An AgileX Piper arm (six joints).
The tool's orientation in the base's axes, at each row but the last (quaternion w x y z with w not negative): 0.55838 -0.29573 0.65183 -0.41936; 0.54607 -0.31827 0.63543 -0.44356; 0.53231 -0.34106 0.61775 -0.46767; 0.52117 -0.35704 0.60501 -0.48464; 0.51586 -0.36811 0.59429 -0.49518
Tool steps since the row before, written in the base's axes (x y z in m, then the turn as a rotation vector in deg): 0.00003 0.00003 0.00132 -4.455 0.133 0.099; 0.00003 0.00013 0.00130 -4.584 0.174 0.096; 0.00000 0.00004 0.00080 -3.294 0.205 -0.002; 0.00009 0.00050 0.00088 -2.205 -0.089 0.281; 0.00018 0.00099 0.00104 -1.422 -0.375 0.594
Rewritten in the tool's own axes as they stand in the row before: -0.00067 -0.00114 -0.00001 0.737 -0.393 -4.379; -0.00066 -0.00113 -0.00001 0.727 -0.384 -4.514; -0.00031 -0.00074 -0.00001 0.473 -0.183 -3.261; -0.00074 -0.00070 -0.00001 0.448 -0.455 -2.131; -0.00123 -0.00076 -0.00001 0.488 -0.769 -1.299
